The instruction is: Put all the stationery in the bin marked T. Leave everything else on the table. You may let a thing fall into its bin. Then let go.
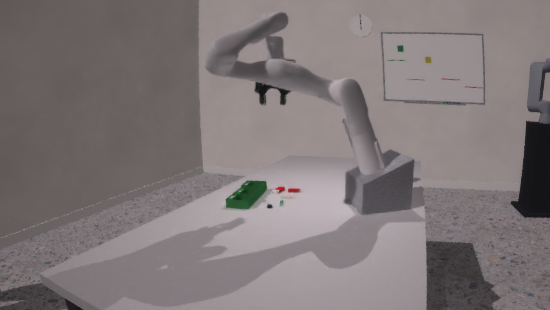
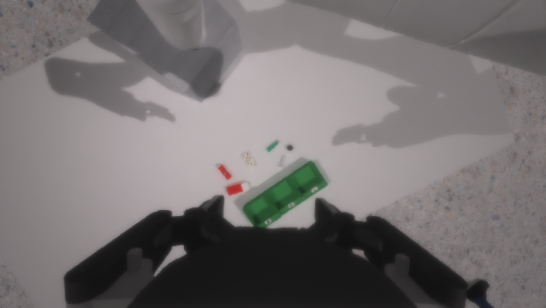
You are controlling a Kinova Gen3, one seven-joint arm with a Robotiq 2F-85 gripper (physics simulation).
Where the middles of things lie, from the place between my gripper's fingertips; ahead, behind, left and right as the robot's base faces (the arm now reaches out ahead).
Labels:
My gripper is now 12 cm short of the green divided bin (image 1: 250,191) and 34 cm above it.

